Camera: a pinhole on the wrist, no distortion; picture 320 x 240 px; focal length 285.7 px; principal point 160.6 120.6 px. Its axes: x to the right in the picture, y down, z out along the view. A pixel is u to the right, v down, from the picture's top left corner.
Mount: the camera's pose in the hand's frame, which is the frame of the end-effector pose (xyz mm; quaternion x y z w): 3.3 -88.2 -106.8 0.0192 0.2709 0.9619 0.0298
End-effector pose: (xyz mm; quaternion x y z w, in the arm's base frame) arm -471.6 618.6 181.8 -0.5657 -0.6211 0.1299 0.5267
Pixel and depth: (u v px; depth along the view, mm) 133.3 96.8 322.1
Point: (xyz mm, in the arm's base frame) -527.5 761.7 69.6
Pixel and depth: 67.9 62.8 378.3
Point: -487.6 873.2 61.1
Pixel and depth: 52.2 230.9 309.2
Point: -640.6 810.8 187.2
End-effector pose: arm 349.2 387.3 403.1 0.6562 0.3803 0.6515 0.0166
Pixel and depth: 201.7 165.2 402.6
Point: 623.0 445.8 369.1
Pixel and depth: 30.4 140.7 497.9
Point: 661.4 587.6 632.5
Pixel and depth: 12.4 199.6 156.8
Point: 354.7 492.1 446.9
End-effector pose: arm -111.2 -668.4 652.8 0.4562 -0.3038 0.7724 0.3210
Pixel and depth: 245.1 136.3 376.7
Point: -37.2 -920.7 646.5
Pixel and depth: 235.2 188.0 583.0
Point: 89.1 -1116.0 707.8
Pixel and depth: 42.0 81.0 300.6
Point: -176.0 -789.9 817.0
